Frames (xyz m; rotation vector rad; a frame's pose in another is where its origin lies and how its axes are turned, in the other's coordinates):
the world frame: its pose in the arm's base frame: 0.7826 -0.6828 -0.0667 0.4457 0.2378 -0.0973
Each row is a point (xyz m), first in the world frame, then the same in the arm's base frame.
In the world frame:
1: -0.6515 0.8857 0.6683
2: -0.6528 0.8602 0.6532
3: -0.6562 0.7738 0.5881
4: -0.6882 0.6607 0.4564
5: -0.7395 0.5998 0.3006
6: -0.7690 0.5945 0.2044
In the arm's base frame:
1: 0.4183 -0.1528 1.0477
2: 0.4102 -0.1691 1.0243
3: 0.3810 -0.2181 0.9323
4: 0.3065 -0.2607 0.7780
5: 0.2159 -0.2451 0.6292
6: 0.1667 -0.2066 0.5501

